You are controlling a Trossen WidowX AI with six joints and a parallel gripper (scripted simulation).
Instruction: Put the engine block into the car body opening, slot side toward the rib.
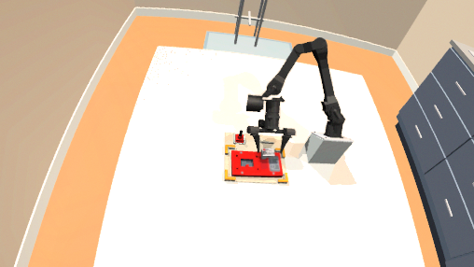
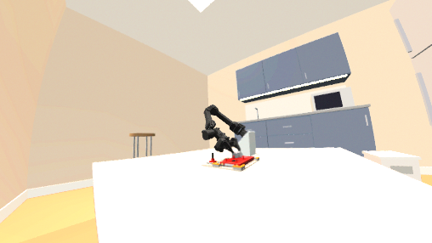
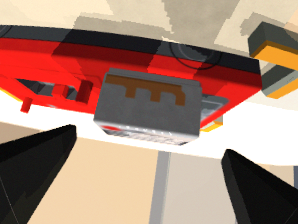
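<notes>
My gripper tip is now 2 cm above the grey engine block.
</notes>
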